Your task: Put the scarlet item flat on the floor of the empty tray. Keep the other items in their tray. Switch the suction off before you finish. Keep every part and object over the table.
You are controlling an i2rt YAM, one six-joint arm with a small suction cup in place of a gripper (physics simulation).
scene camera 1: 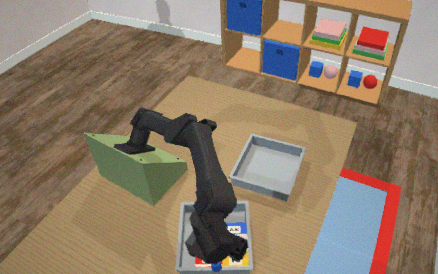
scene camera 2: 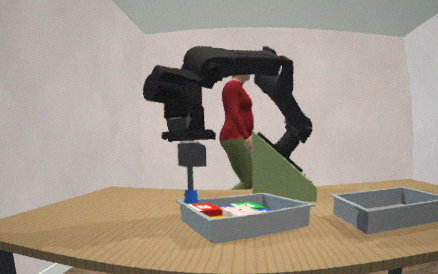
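Pixels of known places: hand at its tool point: (scene camera 1: 216,267) (scene camera 2: 191,202); arm's base at its link origin: (scene camera 1: 135,149) (scene camera 2: 279,153).
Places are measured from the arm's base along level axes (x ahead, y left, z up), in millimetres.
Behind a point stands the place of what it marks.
Observation:
The scarlet item (scene camera 1: 199,261) @(x 364, y -251, z -101 mm) (scene camera 2: 212,212) @(x 419, y -213, z -107 mm) lies in the tray of items (scene camera 1: 183,235) @(x 269, y -178, z -128 mm) (scene camera 2: 265,226) @(x 462, y -107, z -131 mm), partly hidden by the arm in scene camera 1. A yellow item (scene camera 1: 243,260) @(x 480, y -192, z -116 mm), a blue item (scene camera 1: 243,227) @(x 440, y -86, z -112 mm), a green item (scene camera 2: 251,205) @(x 344, y -126, z -108 mm) and a pale pink item (scene camera 2: 240,212) @(x 454, y -157, z -100 mm) lie with it. My gripper, a blue suction cup (scene camera 1: 216,267) (scene camera 2: 191,196), points down with nothing hanging from it. It shows by the scarlet item, near the tray's rim; whether it touches anything is unclear. The empty tray (scene camera 1: 259,191) @(x 435, y 91, z -139 mm) (scene camera 2: 405,216) @(x 536, y 189, z -125 mm) stands apart from the tray of items.
The arm stands on a green wedge base (scene camera 1: 125,172) @(x 9, y -88, z -28 mm) (scene camera 2: 280,182) @(x 123, y -18, z -84 mm) on the wooden table (scene camera 1: 115,225) @(x 28, y -226, z -150 mm) (scene camera 2: 135,230) @(x 437, y -380, z -150 mm). A blue mat with a red border (scene camera 1: 350,215) lies beyond the table's right edge. A shelf unit (scene camera 1: 387,65) and a person in red (scene camera 2: 235,110) are in the background.

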